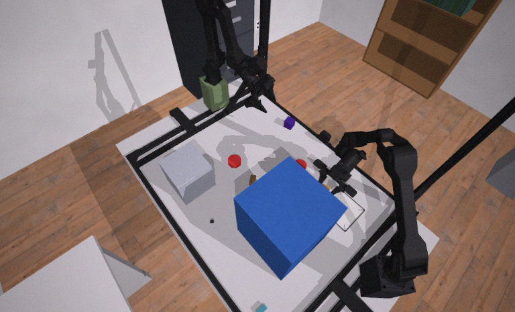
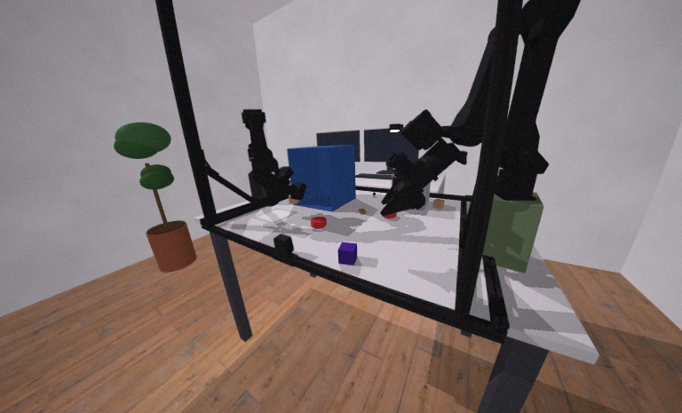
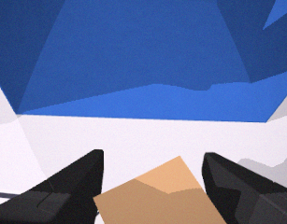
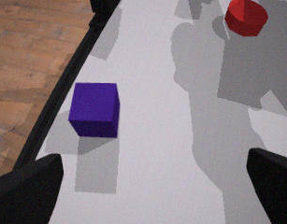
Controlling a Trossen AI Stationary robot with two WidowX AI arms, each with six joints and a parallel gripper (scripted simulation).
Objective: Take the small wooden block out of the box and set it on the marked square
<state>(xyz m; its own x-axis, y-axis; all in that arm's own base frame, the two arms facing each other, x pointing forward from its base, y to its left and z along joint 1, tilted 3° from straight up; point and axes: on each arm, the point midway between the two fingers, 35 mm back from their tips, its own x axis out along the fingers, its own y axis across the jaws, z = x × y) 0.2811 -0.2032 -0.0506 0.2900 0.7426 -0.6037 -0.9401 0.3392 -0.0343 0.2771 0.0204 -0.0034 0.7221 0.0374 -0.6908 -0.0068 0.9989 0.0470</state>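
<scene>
Right now my left hand is 40 mm past the marked square, 80 mm to the right of it and 100 mm above it. Also, from my left hand: box roof (220 mm ahead, 20 mm to the left, 180 mm above); purple cube (150 mm behind, 370 mm to the right, 80 mm below).
</scene>
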